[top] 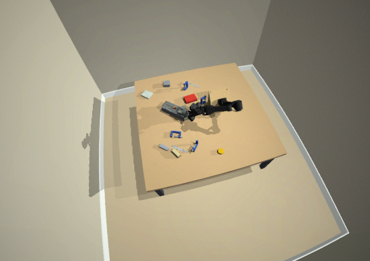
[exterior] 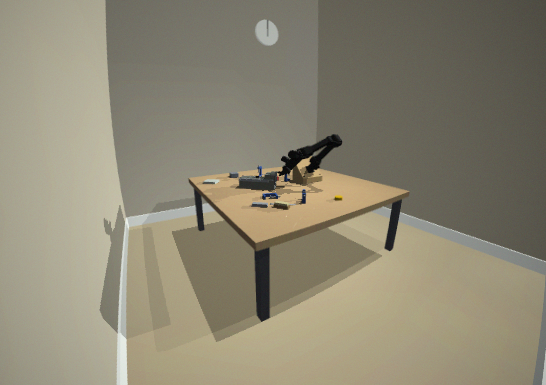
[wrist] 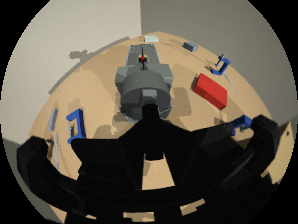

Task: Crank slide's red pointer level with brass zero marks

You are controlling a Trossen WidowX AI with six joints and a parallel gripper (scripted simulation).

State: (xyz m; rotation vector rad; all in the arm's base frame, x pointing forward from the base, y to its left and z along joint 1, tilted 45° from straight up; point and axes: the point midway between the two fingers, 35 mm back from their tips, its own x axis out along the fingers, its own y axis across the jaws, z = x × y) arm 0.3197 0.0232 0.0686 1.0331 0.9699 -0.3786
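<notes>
Now: the dark crank handle 1 cm behind my gripper tip, 1 cm to the left of it and 2 cm above it. Round my gripper tip: red pointer 12 cm ahead, 10 cm to the right, 1 cm below; tan block 20 cm ahead, 33 cm to the left, 8 cm below; yellow disc 18 cm behind, 41 cm to the left, 9 cm below.
</notes>
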